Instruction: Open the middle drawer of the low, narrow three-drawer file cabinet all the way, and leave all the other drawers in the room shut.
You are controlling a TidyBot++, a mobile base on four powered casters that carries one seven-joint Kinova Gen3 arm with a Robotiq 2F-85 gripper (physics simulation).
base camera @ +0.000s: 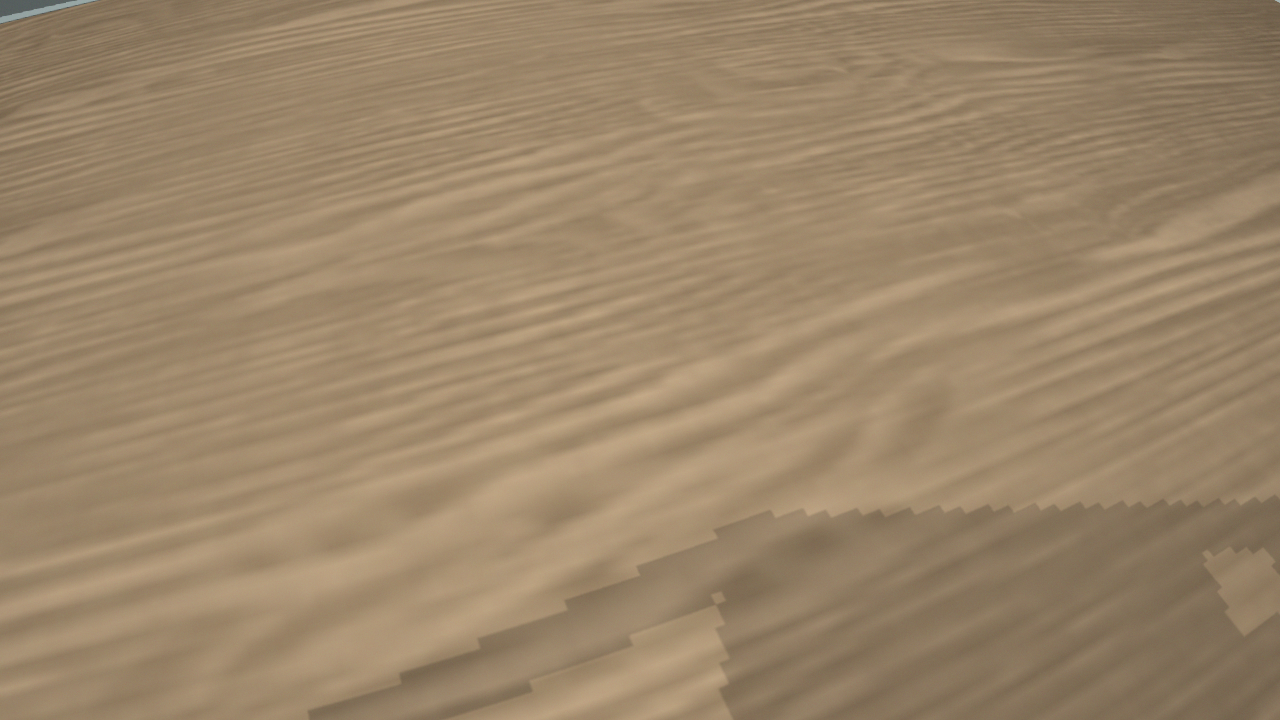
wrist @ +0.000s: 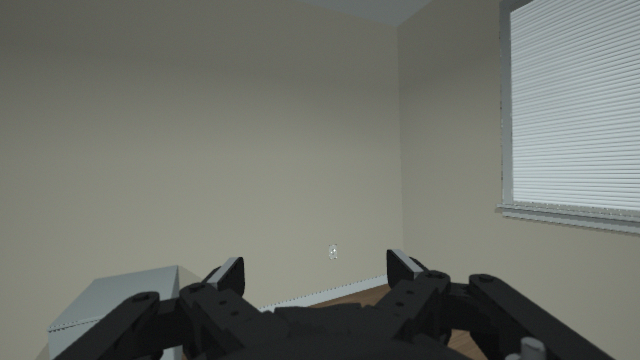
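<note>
A light grey box-shaped cabinet stands at the lower left of the wrist view, against the wall. Its top and part of a side show; the rest is hidden behind the gripper's left finger linkage. No drawer fronts or handles can be made out, so I cannot tell whether it is the low three-drawer file cabinet. My gripper is open, with nothing between its fingers, and points toward the wall, apart from the cabinet. The gripper and cabinet do not show in the base camera view.
The wood floor fills most of the base camera view, with a shadow at the lower right. In the wrist view, a beige wall meets another at a corner. A window with blinds is at the right. A white baseboard runs low behind the fingers.
</note>
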